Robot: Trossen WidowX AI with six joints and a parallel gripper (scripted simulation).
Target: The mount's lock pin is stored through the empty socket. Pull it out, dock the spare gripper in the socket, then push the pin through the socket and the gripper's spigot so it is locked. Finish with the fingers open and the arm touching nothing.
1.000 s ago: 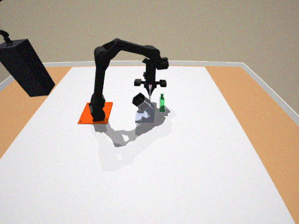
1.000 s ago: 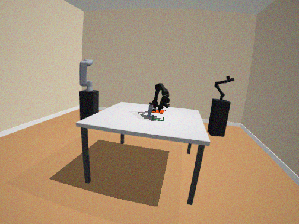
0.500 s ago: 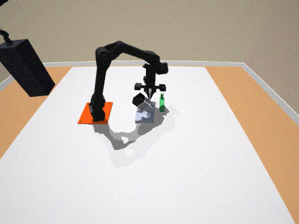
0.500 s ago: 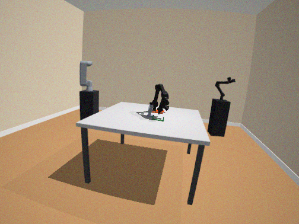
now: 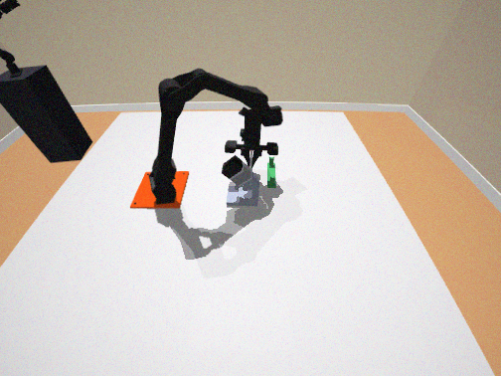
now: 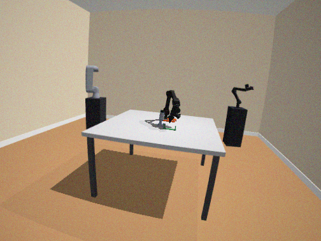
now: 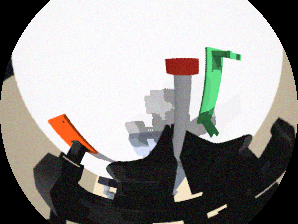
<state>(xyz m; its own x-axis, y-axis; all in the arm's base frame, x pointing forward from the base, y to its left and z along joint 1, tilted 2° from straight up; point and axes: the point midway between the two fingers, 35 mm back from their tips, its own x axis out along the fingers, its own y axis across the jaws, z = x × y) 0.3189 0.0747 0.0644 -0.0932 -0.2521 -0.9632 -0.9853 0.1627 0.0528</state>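
Now: the grey mount 9 cm to the right of my gripper tip and 2 cm behind it. Round my gripper tip: spare gripper: 9 cm to the right, 7 cm above, 5 cm behind; green pin cradle: 9 cm ahead, 3 cm below, 1 cm to the left.
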